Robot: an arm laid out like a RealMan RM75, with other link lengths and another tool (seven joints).
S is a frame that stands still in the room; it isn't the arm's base.
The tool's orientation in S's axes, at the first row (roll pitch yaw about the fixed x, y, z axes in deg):
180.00 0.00 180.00
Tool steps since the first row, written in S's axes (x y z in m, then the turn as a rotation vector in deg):
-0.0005 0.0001 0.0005 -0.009 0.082 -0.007
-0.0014 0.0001 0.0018 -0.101 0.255 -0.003
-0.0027 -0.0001 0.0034 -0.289 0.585 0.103
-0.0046 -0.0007 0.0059 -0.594 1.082 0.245
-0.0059 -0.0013 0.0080 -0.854 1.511 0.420
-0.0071 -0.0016 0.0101 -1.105 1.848 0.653
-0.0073 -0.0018 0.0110 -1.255 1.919 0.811
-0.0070 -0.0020 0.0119 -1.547 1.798 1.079
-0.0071 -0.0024 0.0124 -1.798 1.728 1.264
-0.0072 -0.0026 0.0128 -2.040 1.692 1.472
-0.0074 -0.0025 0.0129 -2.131 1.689 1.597
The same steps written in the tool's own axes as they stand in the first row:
0.0005 0.0001 -0.0005 0.009 0.082 0.007
0.0014 0.0001 -0.0018 0.101 0.255 0.003
0.0027 -0.0001 -0.0034 0.289 0.585 -0.103
0.0046 -0.0007 -0.0059 0.594 1.082 -0.245
0.0059 -0.0013 -0.0080 0.854 1.511 -0.420
0.0071 -0.0016 -0.0101 1.105 1.848 -0.653
0.0073 -0.0018 -0.0110 1.255 1.919 -0.811
0.0070 -0.0020 -0.0119 1.547 1.798 -1.079
0.0071 -0.0024 -0.0124 1.798 1.728 -1.264
0.0072 -0.0026 -0.0128 2.040 1.692 -1.472
0.0074 -0.0025 -0.0129 2.131 1.689 -1.597

